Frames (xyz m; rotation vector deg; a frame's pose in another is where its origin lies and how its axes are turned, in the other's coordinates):
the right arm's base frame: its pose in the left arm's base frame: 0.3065 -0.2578 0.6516 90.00 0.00 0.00
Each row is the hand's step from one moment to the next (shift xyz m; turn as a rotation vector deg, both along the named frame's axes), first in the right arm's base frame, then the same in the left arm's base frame.
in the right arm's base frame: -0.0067 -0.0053 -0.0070 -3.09 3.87 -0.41
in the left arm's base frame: -0.0067 0.0070 -0.0053 -3.09 0.41 3.87
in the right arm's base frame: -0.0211 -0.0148 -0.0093 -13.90 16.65 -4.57
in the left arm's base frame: -0.0211 0.0093 -0.0148 -13.90 4.57 16.65
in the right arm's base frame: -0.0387 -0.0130 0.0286 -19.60 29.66 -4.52
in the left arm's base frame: -0.0387 -0.0286 -0.0130 -19.60 4.52 29.66
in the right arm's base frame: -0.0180 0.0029 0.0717 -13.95 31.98 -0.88
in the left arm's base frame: -0.0180 -0.0717 0.0029 -13.95 0.88 31.98
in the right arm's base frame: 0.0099 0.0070 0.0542 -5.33 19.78 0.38
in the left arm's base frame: 0.0099 -0.0542 0.0070 -5.33 -0.38 19.78
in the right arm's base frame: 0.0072 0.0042 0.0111 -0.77 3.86 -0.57
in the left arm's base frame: 0.0072 -0.0111 0.0042 -0.77 0.57 3.86
